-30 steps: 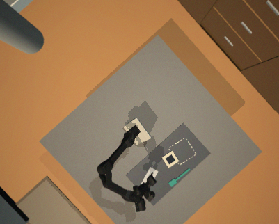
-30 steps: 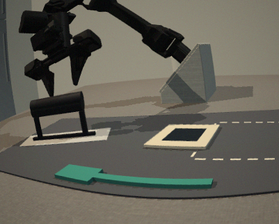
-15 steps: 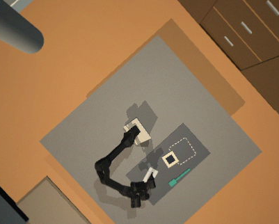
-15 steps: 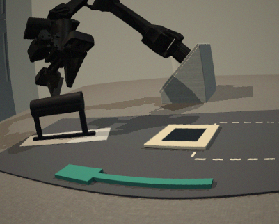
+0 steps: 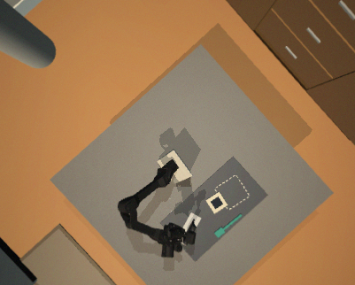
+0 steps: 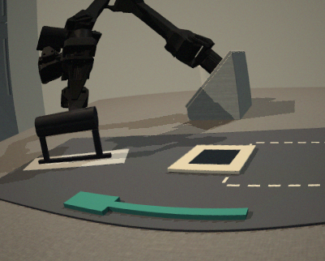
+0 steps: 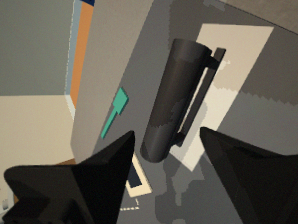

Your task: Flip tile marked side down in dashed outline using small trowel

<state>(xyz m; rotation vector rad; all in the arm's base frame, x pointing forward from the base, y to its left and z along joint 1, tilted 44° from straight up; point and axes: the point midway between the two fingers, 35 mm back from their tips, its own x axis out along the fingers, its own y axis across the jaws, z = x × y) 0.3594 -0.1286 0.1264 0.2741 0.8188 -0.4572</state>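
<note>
The dark mat lies 20 cm to the left of my gripper tip, 11 cm below it and 2 cm ahead of it. Round my gripper tip: trowel 19 cm to the left, 16 cm ahead, 8 cm below; tile 24 cm to the left, 8 cm below.
</note>
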